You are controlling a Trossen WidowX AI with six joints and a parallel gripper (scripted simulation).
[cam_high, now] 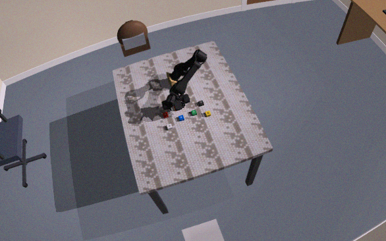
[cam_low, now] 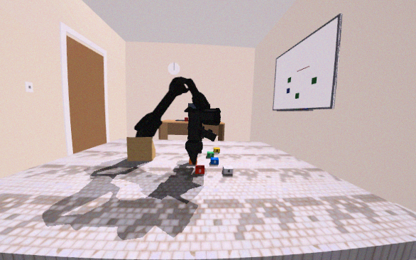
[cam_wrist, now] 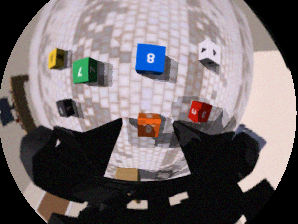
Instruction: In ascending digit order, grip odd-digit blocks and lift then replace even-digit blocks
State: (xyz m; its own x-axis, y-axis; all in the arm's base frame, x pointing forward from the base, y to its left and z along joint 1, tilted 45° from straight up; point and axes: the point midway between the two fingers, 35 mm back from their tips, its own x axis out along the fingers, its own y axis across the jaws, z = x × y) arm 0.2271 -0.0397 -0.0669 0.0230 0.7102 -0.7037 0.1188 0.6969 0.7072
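My gripper tip is 10 mm past the orange block. From my gripper tip the other things lie so: red block (90 mm to the right, 10 mm ahead); then green block (90 mm to the left, 90 mm ahead); then blue block (90 mm ahead, 10 mm to the right).
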